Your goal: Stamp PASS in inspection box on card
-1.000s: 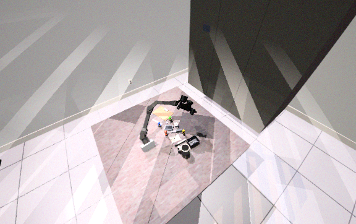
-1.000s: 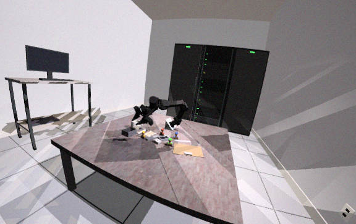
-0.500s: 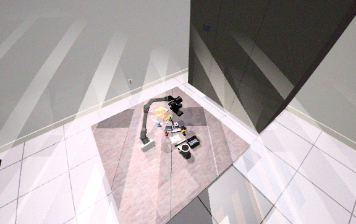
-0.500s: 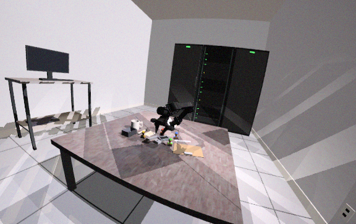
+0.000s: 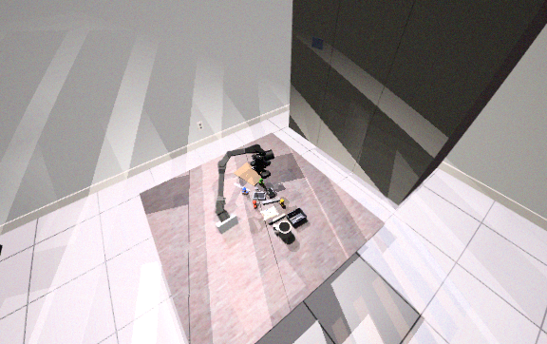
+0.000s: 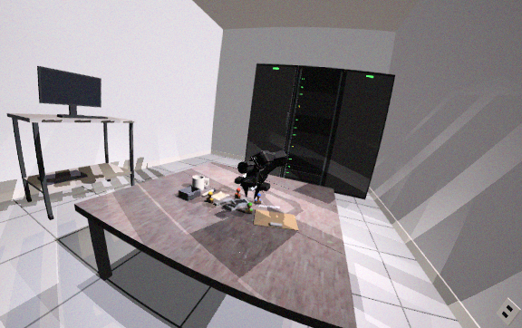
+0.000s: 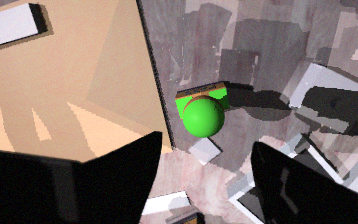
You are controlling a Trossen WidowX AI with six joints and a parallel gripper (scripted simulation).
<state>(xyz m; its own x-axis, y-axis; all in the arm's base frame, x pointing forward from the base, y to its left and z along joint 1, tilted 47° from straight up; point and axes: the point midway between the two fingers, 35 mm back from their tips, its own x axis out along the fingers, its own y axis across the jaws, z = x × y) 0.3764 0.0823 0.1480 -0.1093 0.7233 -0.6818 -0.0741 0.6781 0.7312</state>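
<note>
The PASS stamp lies 7 cm below my gripper tip. Also, from my gripper tip: grey bar: 18 cm to the right, 9 cm below, 2 cm behind; ink pad: 9 cm to the right, 9 cm below, 7 cm behind; blue-topped stamp: 15 cm behind, 7 cm below, 1 cm to the right.
</note>
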